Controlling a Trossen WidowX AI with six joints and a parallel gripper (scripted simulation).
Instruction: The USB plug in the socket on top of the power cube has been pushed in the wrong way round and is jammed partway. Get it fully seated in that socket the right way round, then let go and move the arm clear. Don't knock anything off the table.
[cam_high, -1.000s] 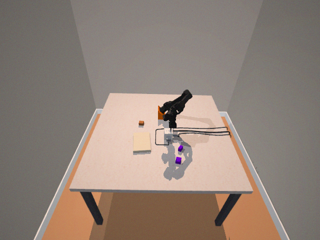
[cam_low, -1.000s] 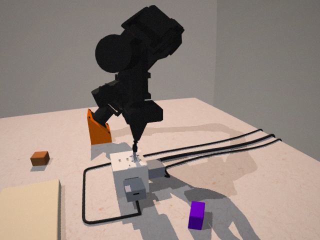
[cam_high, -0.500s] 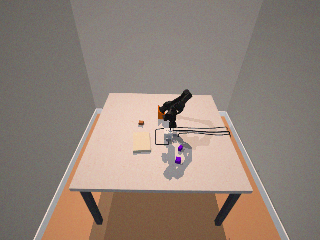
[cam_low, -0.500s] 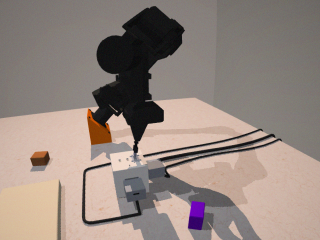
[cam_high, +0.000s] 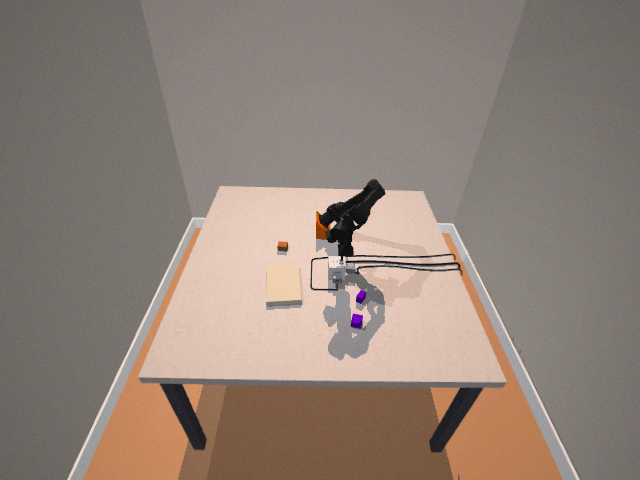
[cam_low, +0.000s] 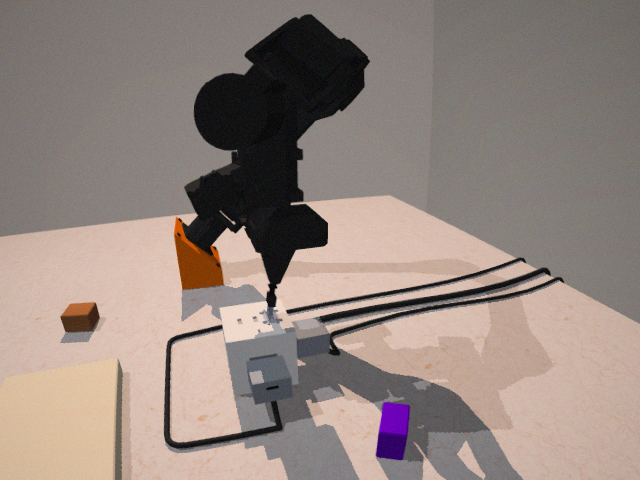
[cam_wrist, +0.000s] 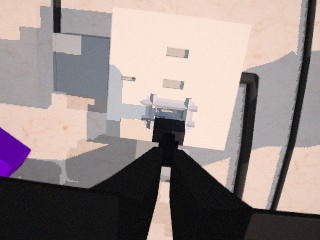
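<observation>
My gripper tip is now 2 cm above the black USB plug. Round my gripper tip: cream pad 5 cm ahead, 27 cm to the right, 11 cm below; then brown block 21 cm behind, 26 cm to the right, 10 cm below; then USB socket 1 cm to the right, 5 cm below.
</observation>
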